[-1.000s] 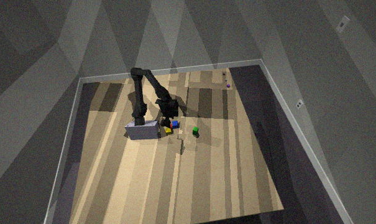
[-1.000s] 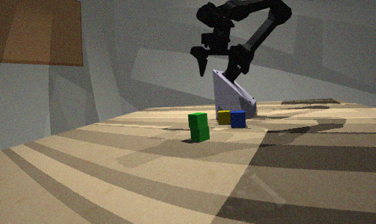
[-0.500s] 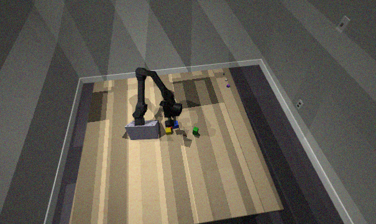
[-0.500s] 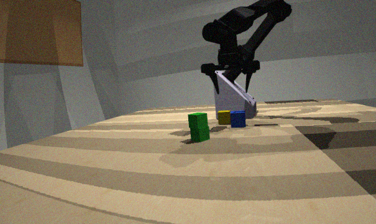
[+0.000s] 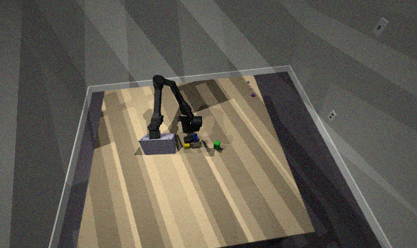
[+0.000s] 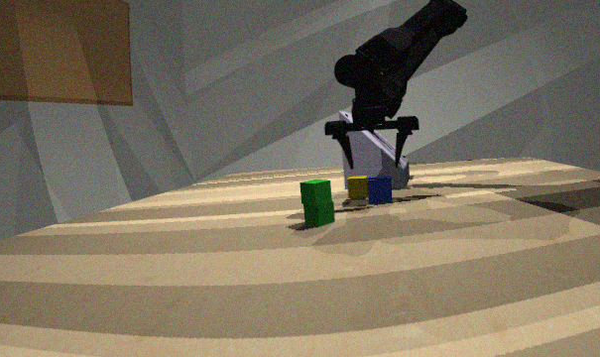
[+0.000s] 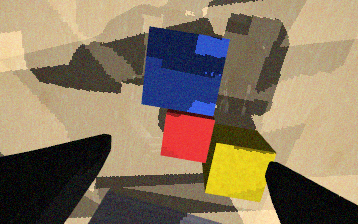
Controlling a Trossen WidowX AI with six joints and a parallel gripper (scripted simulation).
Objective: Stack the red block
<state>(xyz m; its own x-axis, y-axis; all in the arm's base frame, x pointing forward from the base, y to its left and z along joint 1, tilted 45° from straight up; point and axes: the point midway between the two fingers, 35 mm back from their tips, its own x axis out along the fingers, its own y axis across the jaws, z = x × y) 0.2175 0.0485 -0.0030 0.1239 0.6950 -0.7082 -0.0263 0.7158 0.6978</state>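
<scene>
The red block lies 4 cm below my gripper tip. Also, from my gripper tip: green block: 19 cm ahead, 8 cm to the right, 1 cm below; blue block: 4 cm below, 4 cm ahead, 1 cm to the left; yellow block: 4 cm to the right, 4 cm below, 2 cm behind.
</scene>
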